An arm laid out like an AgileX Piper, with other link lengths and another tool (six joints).
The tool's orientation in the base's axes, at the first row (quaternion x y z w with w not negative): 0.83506, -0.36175, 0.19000, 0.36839
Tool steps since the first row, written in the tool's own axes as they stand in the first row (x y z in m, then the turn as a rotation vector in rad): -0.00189, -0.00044, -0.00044, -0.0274, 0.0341, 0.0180; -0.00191, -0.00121, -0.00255, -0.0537, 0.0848, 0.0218; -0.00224, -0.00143, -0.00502, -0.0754, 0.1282, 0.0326; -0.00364, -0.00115, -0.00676, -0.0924, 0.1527, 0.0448; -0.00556, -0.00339, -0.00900, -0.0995, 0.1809, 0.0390; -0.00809, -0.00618, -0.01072, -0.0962, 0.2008, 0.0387
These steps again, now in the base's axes. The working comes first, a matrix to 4 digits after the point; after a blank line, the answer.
The tool's axes in the first row as the columns of a matrix, in the base's axes (used below as rounded here):
0.6661, -0.7442, 0.0508
-0.4642, -0.4669, -0.7527
0.5839, 0.4778, -0.6564

-0.00095, 0.00141, -0.00102, -0.0427, -0.0168, -0.0115; -0.00050, 0.00337, -0.00002, -0.0978, -0.0311, -0.0051; -0.00068, 0.00549, 0.00130, -0.1440, -0.0494, -0.0042; -0.00191, 0.00731, 0.00176, -0.1729, -0.0621, -0.0104; -0.00164, 0.01094, 0.00104, -0.1989, -0.0676, 0.0027; -0.00133, 0.01471, -0.00064, -0.2115, -0.0782, 0.0144
